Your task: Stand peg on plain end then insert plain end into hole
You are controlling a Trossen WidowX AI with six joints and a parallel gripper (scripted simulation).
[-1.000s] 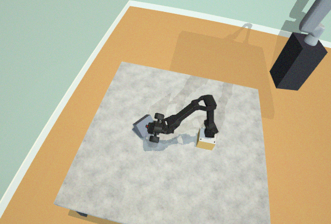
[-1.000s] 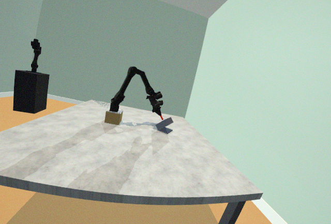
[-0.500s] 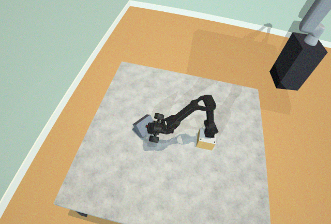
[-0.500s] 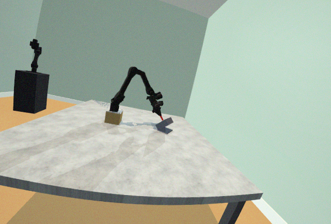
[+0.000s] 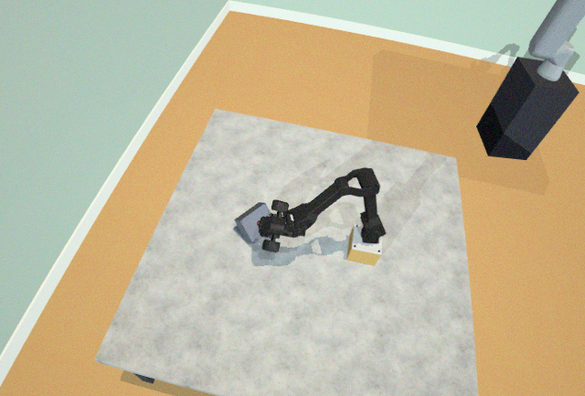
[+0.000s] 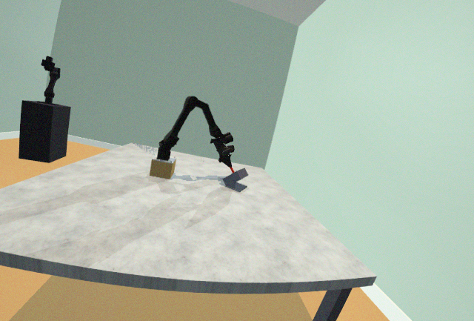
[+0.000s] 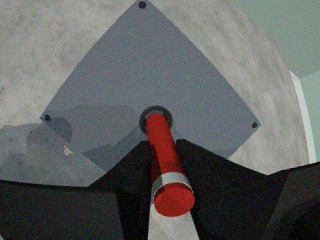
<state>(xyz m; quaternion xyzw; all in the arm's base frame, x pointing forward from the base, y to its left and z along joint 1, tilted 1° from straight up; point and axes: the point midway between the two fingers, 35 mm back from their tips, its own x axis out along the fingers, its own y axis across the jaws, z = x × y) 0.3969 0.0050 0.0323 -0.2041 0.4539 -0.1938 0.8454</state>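
Right now the grey sloped panel is 3 cm ahead of my gripper tip, 3 cm to the right of it and 5 cm below it. Also, from my gripper tip: red peg 1 cm behind, 1 cm to the left, 1 cm above.
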